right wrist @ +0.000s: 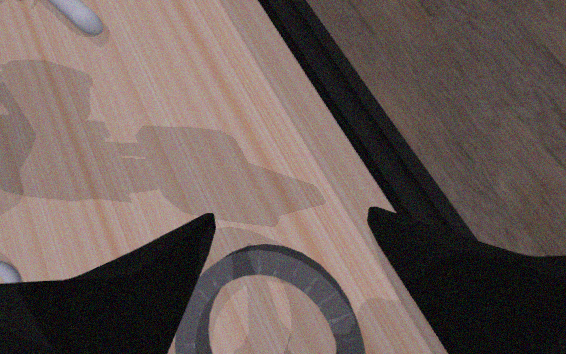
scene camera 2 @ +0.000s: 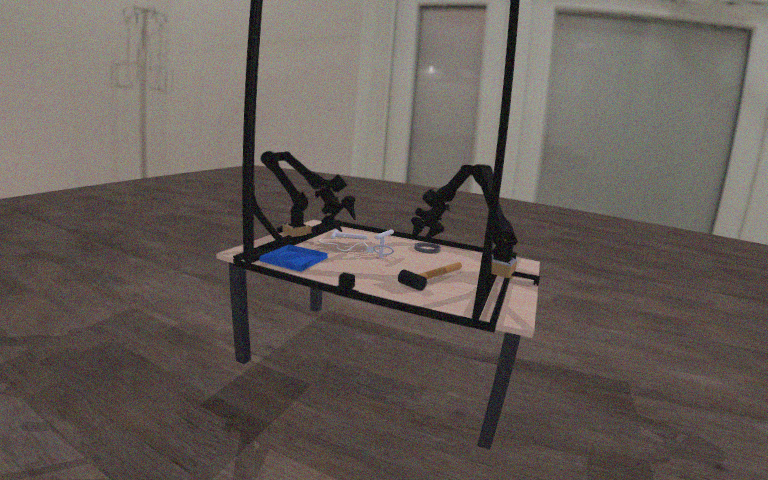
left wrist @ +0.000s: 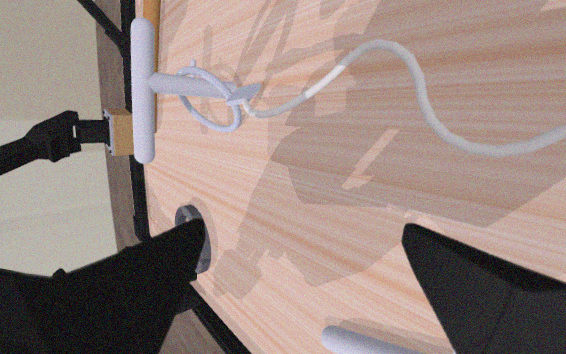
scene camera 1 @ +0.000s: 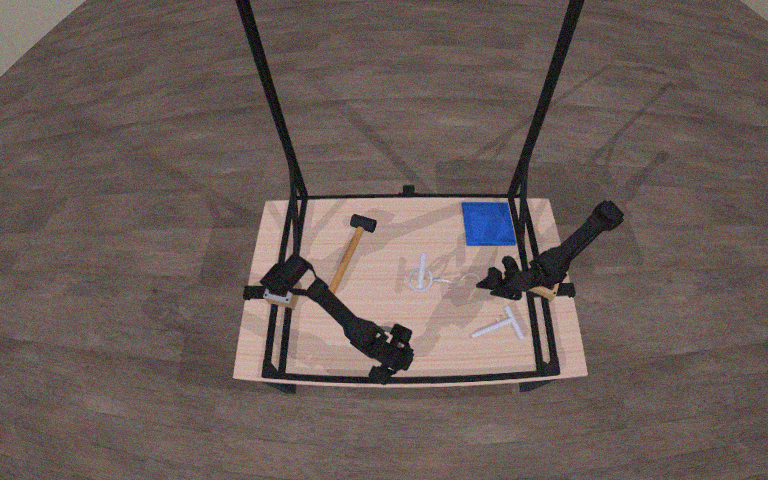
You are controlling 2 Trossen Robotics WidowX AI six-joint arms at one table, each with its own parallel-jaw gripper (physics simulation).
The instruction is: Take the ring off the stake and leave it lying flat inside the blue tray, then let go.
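Seen in the pictures: left gripper, fingertip midpoint: (scene camera 2: 348,225) (left wrist: 304,231) (scene camera 1: 483,289); right gripper, fingertip midpoint: (right wrist: 292,217) (scene camera 2: 418,238) (left wrist: 199,289); left arm's base, origin of the base link: (scene camera 2: 296,225); right arm's base, origin of the base link: (scene camera 2: 502,259) (left wrist: 107,131) (scene camera 1: 280,286).
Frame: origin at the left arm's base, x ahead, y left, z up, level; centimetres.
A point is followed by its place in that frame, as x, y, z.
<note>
A pale ring (scene camera 1: 410,279) @(45.2, 19.0, -1.4) (scene camera 2: 391,251) @(45.2, 19.2, -2.7) (left wrist: 224,129) @(41.0, 19.9, -4.8) is around the shaft of the upright T-topped stake (scene camera 1: 422,263) @(42.8, 14.9, 5.2) (scene camera 2: 385,233) @(43.0, 16.5, 4.8) (left wrist: 143,90) @(41.4, 16.1, 4.5); a pale cord runs from near its base. The blue tray (scene camera 1: 489,223) @(26.9, -17.6, -5.1) (scene camera 2: 293,258) @(27.5, -17.5, -5.0) lies flat and empty at the back right in scene camera 1. My left gripper (scene camera 1: 487,287) @(20.7, 14.5, 3.1) (scene camera 2: 346,223) @(20.7, 14.5, 3.1) (left wrist: 304,231) @(20.7, 14.5, 3.1) is open and empty, above the table to the right of the stake in scene camera 1. My right gripper (scene camera 1: 393,353) @(36.0, 45.3, -3.1) (scene camera 2: 422,234) @(36.0, 45.3, -3.1) (right wrist: 292,217) @(36.0, 45.3, -3.1) is open and empty, above a dark grey ring (scene camera 2: 427,250) @(48.0, 38.3, -4.4) (right wrist: 270,257) @(38.6, 43.6, -4.2) near the front edge.
A hammer (scene camera 1: 346,257) @(69.8, 20.3, -2.4) (scene camera 2: 412,279) @(73.2, 2.1, -1.9) lies left of the stake in scene camera 1. A second T-shaped piece (scene camera 1: 512,322) @(6.7, 18.5, -4.0) (scene camera 2: 350,234) @(13.0, 22.1, -3.9) (left wrist: 365,340) @(15.8, 24.5, -4.5) lies at the front right there. Black frame posts and rails stand around the table. The front rail (right wrist: 345,100) @(29.3, 49.0, -3.7) runs beside my right gripper.
</note>
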